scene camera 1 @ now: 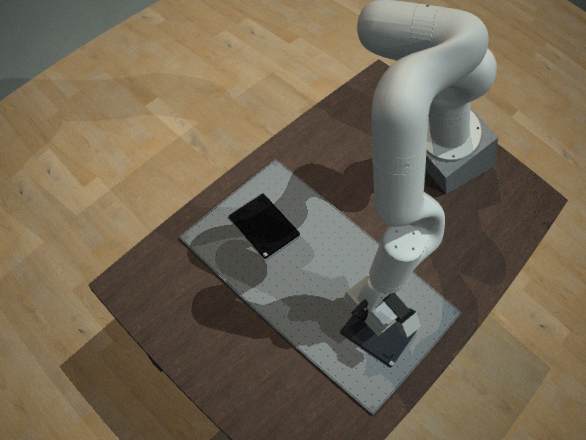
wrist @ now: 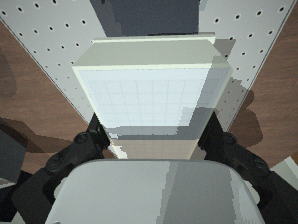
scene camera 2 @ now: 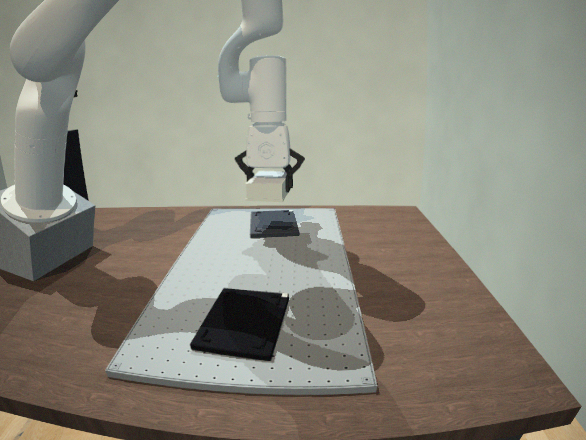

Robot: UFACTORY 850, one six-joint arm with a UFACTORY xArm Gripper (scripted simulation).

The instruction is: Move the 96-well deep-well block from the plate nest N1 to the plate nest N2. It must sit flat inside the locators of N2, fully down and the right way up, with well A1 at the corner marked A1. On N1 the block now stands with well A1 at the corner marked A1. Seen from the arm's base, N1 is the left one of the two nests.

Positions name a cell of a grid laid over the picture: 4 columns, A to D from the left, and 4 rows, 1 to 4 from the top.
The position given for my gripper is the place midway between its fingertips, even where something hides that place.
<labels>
My gripper shows in scene camera 1 (C3), in the wrist view (C2) and in scene camera 2 (B2). A 96-well deep-well block shows in scene camera 1 (C3), in the wrist view (C2) and in scene camera 2 (B2).
</labels>
